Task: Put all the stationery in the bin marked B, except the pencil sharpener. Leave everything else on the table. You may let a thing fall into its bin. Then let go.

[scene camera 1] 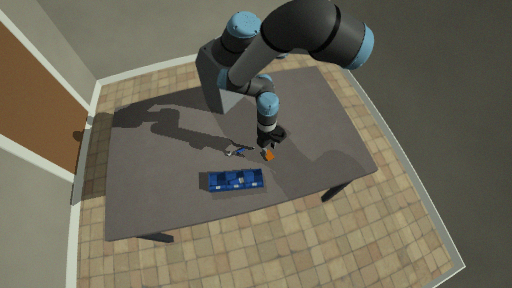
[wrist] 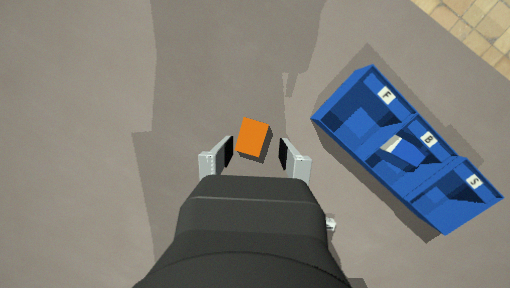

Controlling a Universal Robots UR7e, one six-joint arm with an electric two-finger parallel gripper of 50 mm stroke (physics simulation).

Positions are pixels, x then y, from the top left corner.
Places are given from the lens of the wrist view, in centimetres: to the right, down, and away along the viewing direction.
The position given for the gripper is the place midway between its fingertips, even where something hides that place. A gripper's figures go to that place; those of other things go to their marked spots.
gripper [wrist: 256, 146]: 0, 0, 16
orange block [wrist: 252, 133]: 0, -2, 22
blue three-compartment bin [wrist: 445, 190]: 29, 7, 23
The marked spots on the blue three-compartment bin and the orange block are 31 cm apart.
